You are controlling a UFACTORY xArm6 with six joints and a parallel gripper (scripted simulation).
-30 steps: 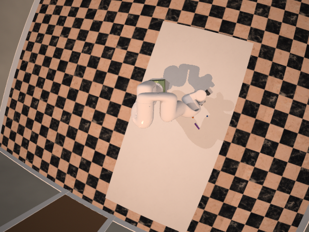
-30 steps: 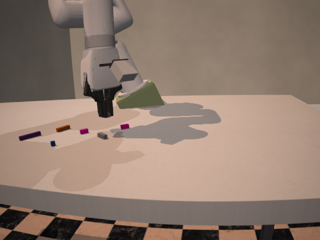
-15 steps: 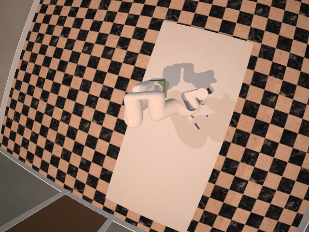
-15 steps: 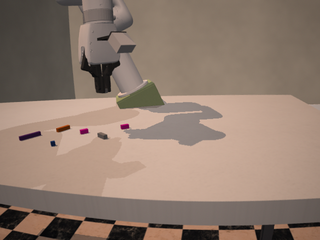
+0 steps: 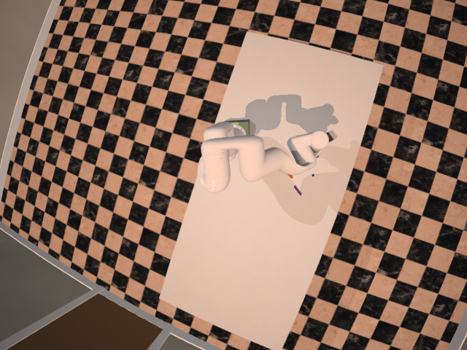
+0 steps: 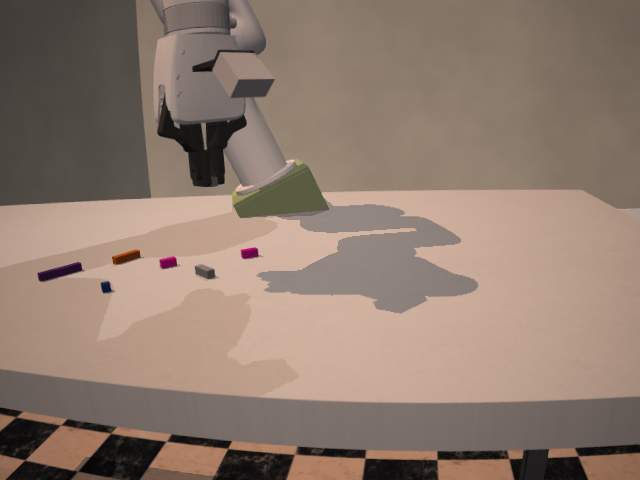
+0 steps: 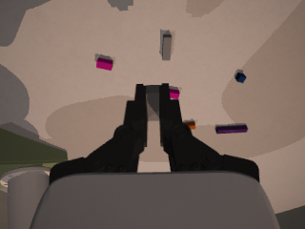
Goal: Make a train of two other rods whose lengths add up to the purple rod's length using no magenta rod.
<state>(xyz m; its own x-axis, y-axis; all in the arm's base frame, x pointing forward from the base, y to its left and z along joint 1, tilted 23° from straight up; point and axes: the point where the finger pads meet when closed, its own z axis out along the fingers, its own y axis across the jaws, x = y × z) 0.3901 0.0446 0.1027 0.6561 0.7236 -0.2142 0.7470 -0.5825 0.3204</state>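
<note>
Now: the small blue rod 6 cm ahead of my hand, 12 cm to the right of it and 12 cm below it. The rest, counted from my hand: purple rod (22 cm to the right, 12 cm below); orange rod (6 cm behind, 15 cm to the right, 12 cm below).
</note>
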